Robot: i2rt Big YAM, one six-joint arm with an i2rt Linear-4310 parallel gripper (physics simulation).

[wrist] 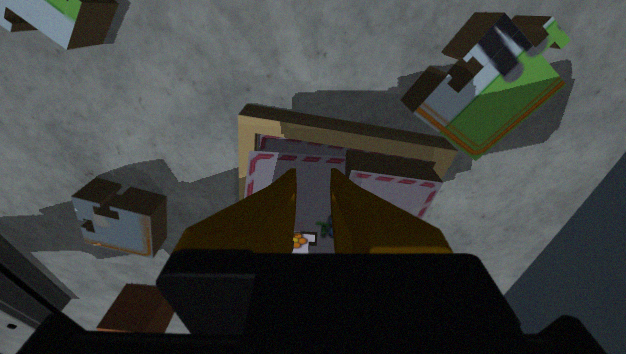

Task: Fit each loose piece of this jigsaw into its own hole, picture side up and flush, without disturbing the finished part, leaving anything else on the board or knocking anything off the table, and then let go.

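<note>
The jigsaw board point(350, 132) has a tan frame and lies in the middle of the wrist view, under my gripper. Its picture is pale with a red dashed border and small flowers point(300, 239). My gripper point(313, 178) is shut, with only a narrow gap between the fingers and nothing in it. It is low over the shadowed grey piece point(313, 193) in the board's far left corner. The neighbouring pale piece point(394, 193) on the right shows a dark side wall along its far edge. The near part of the board is hidden behind my gripper body.
Loose pieces lie on the grey table: a green and blue one point(495, 114) at the upper right, a blue-grey one point(117, 228) at the left, one point(46, 22) at the top left and a brown one point(137, 307) at the bottom left. The table's edge point(583, 246) runs along the right.
</note>
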